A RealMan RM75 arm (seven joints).
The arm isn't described. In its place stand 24 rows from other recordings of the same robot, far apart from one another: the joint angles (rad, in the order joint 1, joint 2, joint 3, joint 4, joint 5, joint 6, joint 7), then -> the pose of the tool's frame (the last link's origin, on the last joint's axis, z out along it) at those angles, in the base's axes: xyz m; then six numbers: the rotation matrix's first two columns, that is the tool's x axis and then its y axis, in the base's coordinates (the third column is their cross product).
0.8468 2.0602 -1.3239 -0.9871 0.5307 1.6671 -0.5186 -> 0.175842 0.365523 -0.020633 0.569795 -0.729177 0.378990 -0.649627 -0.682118 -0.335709
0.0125 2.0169 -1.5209 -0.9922 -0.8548 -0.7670 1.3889 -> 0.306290 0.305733 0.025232 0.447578 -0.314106 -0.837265 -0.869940 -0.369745 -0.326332
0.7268 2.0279 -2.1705 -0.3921 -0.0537 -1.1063 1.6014 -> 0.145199 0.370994 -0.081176 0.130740 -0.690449 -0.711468 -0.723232 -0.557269 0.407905
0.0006 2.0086 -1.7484 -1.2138 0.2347 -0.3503 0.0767 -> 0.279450 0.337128 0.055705 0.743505 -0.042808 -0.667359 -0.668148 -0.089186 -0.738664
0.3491 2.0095 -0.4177 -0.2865 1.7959 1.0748 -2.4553 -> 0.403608 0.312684 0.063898 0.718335 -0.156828 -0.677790 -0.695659 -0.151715 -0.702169
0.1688 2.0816 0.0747 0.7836 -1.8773 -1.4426 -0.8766 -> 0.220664 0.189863 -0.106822 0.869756 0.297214 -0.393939 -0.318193 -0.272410 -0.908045
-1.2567 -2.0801 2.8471 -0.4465 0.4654 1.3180 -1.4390 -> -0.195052 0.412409 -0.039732 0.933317 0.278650 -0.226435 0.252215 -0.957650 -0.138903
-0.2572 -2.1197 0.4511 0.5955 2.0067 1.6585 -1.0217 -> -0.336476 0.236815 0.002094 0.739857 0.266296 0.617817 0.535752 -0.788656 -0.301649
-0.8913 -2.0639 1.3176 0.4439 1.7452 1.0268 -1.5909 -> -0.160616 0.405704 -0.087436 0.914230 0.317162 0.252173 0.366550 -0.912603 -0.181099
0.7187 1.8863 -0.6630 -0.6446 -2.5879 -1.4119 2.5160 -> 0.309206 0.384104 0.069400 0.186974 -0.953259 -0.237355 -0.953848 -0.118374 -0.275974
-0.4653 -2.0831 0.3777 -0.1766 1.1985 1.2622 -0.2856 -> -0.327970 0.299464 -0.049120 0.621871 0.079473 0.779077 0.765838 -0.269561 -0.583805
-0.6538 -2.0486 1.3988 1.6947 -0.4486 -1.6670 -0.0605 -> -0.111817 0.360510 0.052622 0.538485 0.825653 0.168319 0.726313 -0.353523 -0.589483
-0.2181 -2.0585 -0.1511 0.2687 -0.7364 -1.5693 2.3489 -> -0.383184 0.190110 -0.015938 0.636775 0.351671 0.686182 0.721227 -0.586374 -0.368777
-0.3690 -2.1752 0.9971 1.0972 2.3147 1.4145 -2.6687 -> -0.274035 0.313576 -0.013515 0.132437 0.949866 0.283222 0.990027 -0.112922 -0.084229
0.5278 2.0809 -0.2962 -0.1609 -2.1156 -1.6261 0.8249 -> 0.267432 0.278125 -0.053399 0.657213 -0.182061 -0.731386 -0.416204 -0.896682 -0.150787
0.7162 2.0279 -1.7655 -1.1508 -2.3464 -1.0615 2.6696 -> 0.131250 0.377310 -0.075605 0.860286 -0.506069 0.061656 -0.444803 -0.804173 -0.394280
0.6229 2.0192 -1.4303 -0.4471 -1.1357 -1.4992 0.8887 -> 0.178382 0.333256 -0.042562 0.721321 0.104211 -0.684716 -0.035435 -0.981768 -0.186750
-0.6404 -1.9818 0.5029 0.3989 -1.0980 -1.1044 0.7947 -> -0.312995 0.390060 0.019748 -0.164266 0.748509 0.642458 0.979461 0.046563 0.196183
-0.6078 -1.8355 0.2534 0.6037 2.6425 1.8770 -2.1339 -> -0.325548 0.302538 0.099474 0.250900 0.946309 0.203836 0.955904 -0.275408 0.101967
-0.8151 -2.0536 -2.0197 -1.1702 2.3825 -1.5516 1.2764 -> -0.124279 0.398465 0.019056 0.990035 0.076672 -0.118117 0.047030 -0.970647 -0.235865
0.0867 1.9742 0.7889 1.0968 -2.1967 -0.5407 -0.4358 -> 0.244965 0.289218 -0.070494 0.745189 -0.169357 -0.644989 -0.659248 -0.332751 -0.674292
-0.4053 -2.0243 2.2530 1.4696 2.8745 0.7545 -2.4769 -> -0.144242 0.300536 -0.117353 0.912577 -0.181786 -0.366275 -0.342281 -0.829663 -0.441025
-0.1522 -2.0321 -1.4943 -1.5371 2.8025 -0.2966 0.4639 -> -0.202120 0.379122 0.067490 0.950303 0.139592 0.278278 0.306265 -0.258634 -0.916139
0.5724 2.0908 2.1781 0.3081 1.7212 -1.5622 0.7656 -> 0.218510 0.320111 -0.043023 0.679047 0.078784 -0.729855 -0.215049 -0.929259 -0.300386
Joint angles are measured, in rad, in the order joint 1, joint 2, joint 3, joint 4, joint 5, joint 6, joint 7. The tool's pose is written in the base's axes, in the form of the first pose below.
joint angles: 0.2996 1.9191 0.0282 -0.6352 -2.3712 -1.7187 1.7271
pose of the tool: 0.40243 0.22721 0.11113 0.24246 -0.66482 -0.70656 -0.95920 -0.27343 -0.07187
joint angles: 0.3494 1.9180 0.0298 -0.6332 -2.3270 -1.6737 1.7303
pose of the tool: 0.39390 0.25322 0.11707 0.26763 -0.61478 -0.74191 -0.95039 -0.29512 -0.09828
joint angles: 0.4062 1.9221 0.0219 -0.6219 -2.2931 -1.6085 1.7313
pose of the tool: 0.38371 0.28154 0.11763 0.28863 -0.57454 -0.76590 -0.94278 -0.31001 -0.12273
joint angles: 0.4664 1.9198 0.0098 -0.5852 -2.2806 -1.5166 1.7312
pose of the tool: 0.37507 0.31046 0.11382 0.30045 -0.55374 -0.77660 -0.94071 -0.30648 -0.14541
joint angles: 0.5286 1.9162 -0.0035 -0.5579 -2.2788 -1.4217 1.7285
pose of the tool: 0.36544 0.33888 0.11174 0.32519 -0.53627 -0.77888 -0.93577 -0.30121 -0.18331
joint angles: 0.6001 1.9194 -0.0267 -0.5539 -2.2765 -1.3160 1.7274
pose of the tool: 0.35129 0.37056 0.11210 0.36943 -0.51090 -0.77621 -0.92319 -0.29710 -0.24383
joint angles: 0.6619 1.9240 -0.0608 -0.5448 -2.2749 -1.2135 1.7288
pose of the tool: 0.33715 0.39744 0.10983 0.40904 -0.49497 -0.76661 -0.90942 -0.29034 -0.29777
